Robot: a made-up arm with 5 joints. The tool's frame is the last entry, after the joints.
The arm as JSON. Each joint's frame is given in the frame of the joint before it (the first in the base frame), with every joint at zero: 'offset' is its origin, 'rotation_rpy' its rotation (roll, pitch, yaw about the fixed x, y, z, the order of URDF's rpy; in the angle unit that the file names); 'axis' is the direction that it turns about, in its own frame. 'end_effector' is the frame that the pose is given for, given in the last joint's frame.
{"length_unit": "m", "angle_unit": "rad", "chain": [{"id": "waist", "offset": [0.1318, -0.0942, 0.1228], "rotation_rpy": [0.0, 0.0, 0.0], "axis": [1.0, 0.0, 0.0]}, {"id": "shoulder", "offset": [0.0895, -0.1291, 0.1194], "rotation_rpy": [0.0, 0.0, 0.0], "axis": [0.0, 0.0, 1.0]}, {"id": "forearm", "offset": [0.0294, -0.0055, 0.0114], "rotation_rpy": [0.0, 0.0, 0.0], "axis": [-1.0, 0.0, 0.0]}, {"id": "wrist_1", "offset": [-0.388, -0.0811, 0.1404], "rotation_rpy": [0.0, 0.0, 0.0], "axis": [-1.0, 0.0, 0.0]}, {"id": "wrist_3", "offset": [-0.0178, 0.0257, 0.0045], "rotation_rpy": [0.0, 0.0, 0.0], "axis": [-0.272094, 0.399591, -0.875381]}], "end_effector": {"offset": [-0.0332, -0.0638, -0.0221], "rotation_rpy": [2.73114, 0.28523, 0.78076]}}
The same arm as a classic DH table. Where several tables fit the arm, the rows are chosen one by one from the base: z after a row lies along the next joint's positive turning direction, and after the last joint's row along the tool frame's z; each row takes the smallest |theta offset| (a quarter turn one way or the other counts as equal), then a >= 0, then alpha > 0; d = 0 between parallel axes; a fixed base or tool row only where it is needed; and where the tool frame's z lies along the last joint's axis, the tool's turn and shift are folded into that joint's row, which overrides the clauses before.
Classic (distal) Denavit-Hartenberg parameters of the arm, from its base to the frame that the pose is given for. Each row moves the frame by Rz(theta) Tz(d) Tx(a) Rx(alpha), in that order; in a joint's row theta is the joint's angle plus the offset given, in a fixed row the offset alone. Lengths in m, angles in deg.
base (fixed): d 0.1228, theta0 -90, a 0.0942, alpha -90
waist: d 0.2213, theta0 0, a 0.1291, alpha 90
shoulder: d 0.1308, theta0 0, a 0.0055, alpha 90
forearm: d 0, theta0 59.99, a 0.1621, alpha 0
wrist_1: d 0.3745, theta0 -84.52, a -0.0252, alpha 74.21
wrist_3: d -0.0261, theta0 71.81, a 0.053, alpha 56.09
tool (fixed): d 0.0643, theta0 156.52, a 0, alpha 0

